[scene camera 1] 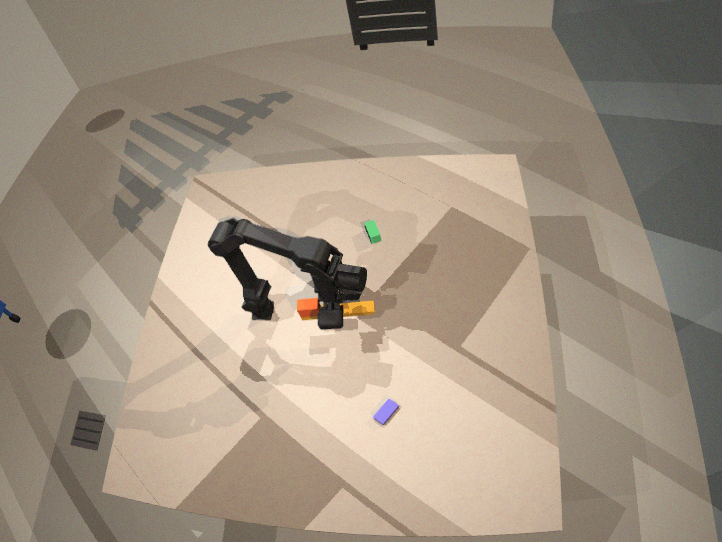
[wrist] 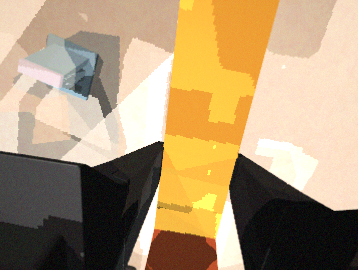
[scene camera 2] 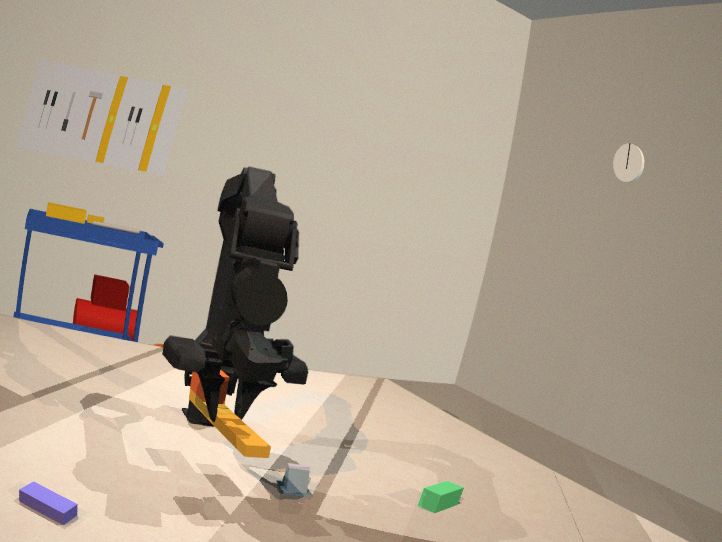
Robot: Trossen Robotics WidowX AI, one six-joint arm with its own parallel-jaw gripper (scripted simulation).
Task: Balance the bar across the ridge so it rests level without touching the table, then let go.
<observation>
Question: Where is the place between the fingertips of my gripper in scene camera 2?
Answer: At 224,421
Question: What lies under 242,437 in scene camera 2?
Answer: A bar.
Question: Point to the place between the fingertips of my gripper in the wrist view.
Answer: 197,155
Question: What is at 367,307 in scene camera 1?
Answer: A bar.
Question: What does my gripper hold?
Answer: A bar.
</observation>
